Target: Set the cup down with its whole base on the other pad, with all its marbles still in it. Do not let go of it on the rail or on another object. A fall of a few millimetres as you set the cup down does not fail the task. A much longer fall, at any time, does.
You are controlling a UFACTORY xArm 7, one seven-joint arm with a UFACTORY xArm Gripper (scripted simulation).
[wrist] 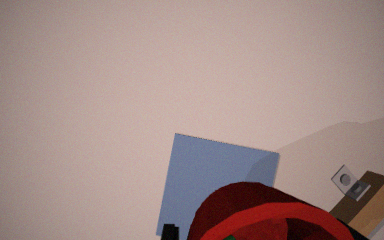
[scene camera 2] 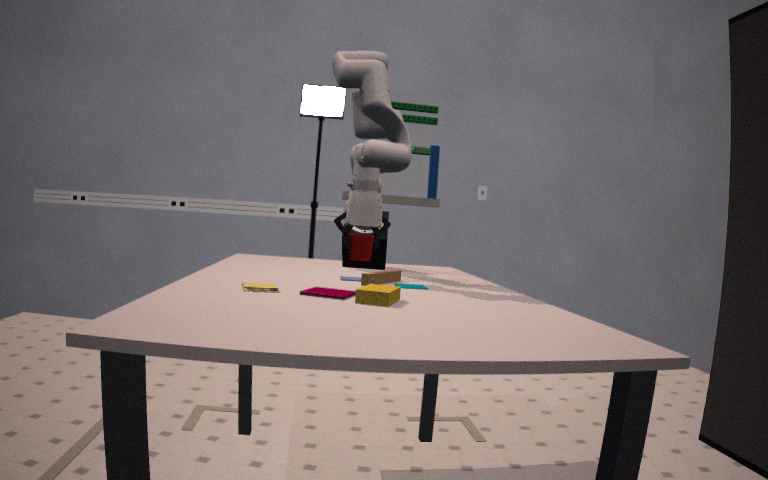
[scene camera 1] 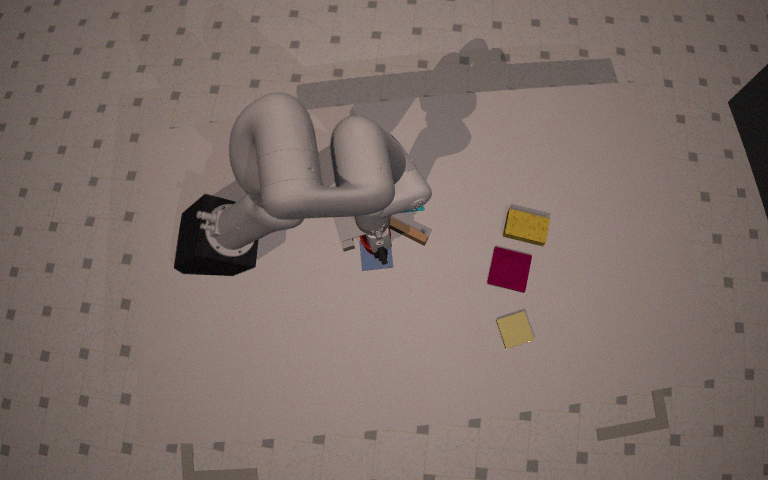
A yellow sponge block shows in scene camera 2 and in scene camera 1; in the wrist view it is out of frame. The same spot on the yellow sponge block: (scene camera 1: 521, 226) is (scene camera 2: 376, 286).
